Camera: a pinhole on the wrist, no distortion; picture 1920 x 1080 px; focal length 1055.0 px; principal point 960.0 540.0 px. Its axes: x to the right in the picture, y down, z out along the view. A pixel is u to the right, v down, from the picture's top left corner.
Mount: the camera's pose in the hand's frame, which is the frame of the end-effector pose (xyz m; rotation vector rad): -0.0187 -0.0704 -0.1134 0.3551 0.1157 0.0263
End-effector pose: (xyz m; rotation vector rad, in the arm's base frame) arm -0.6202 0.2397 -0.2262 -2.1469 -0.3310 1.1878
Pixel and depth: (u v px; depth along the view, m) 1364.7 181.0 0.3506
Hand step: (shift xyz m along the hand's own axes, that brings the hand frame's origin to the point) 0.1567 -0.2971 0.1569
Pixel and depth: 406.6 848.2 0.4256
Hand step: -0.1910 -0.1111 0.3504
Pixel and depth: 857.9 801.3 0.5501
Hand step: -0.0076 -0.1351 0.4520
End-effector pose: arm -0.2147 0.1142 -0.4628 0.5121 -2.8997 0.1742
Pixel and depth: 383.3 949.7 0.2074
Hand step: -0.1073 -0.0717 0.1201
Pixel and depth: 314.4 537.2 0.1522
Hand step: -0.0933 -0.1276 0.0383
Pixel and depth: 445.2 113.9 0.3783
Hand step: -0.1567 -0.3528 0.2056
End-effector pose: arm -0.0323 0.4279 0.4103 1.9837 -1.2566 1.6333
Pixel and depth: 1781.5 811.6 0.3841
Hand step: 0.3230 -0.0966 0.2462
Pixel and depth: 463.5 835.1 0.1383
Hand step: -0.0673 -0.0849 0.0359
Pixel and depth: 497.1 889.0 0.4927
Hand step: -0.1763 -0.0977 0.4256
